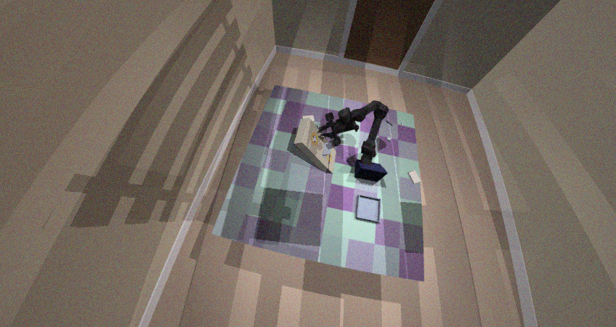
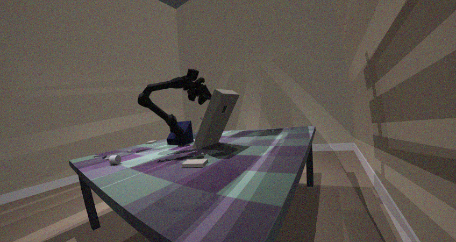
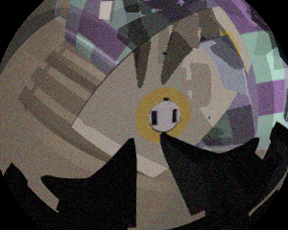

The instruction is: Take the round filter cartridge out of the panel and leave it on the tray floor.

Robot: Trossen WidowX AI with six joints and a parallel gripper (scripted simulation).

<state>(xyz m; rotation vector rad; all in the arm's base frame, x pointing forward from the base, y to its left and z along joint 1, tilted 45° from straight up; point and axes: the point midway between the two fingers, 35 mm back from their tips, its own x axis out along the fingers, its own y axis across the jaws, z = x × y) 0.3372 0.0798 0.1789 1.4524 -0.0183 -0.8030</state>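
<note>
Right now the round filter cartridge is 6 cm below my gripper tip, 4 cm ahead of it and 2 cm to the left of it. Also, from my gripper tip: grey square tray 36 cm to the left, 36 cm behind, 28 cm below; beige service panel 13 cm below, 2 cm to the left, 1 cm behind.
</note>
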